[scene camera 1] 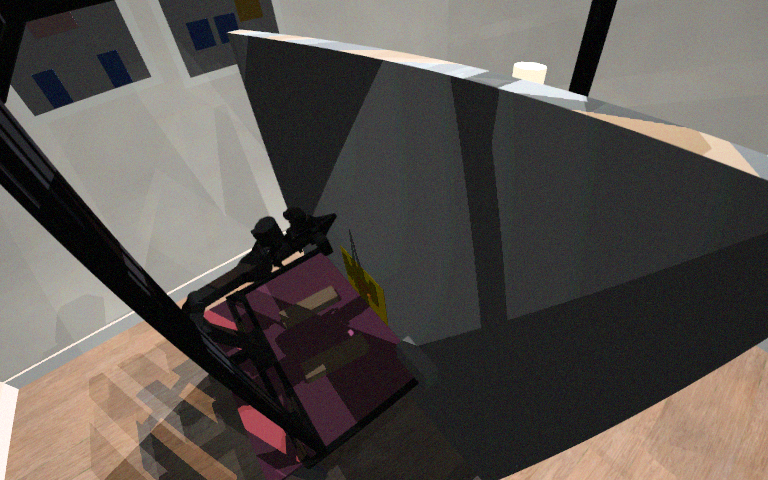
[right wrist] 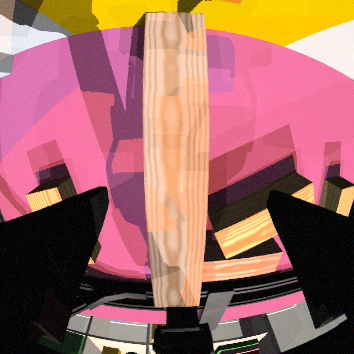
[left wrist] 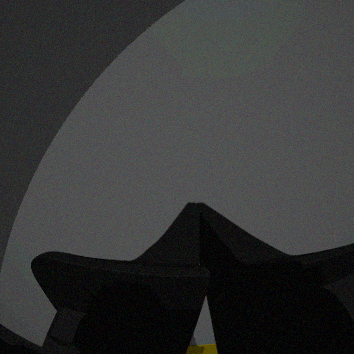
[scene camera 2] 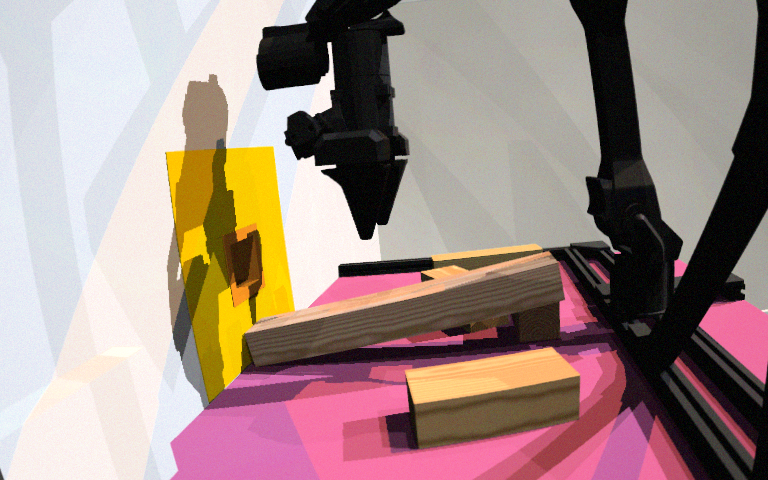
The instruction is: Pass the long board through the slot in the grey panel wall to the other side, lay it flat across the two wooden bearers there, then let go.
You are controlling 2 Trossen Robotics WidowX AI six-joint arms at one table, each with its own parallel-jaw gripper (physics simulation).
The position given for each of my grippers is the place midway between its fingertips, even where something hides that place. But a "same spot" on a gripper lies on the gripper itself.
Labels:
my left gripper: scene camera 1; left wrist; not seen in the right wrist view (out of frame)
my right gripper: right wrist 191, 197; scene camera 2 375, 231; not seen in the left wrist view (hidden by my left gripper)
same spot on my left gripper: (scene camera 1: 322, 224) = (left wrist: 290, 254)

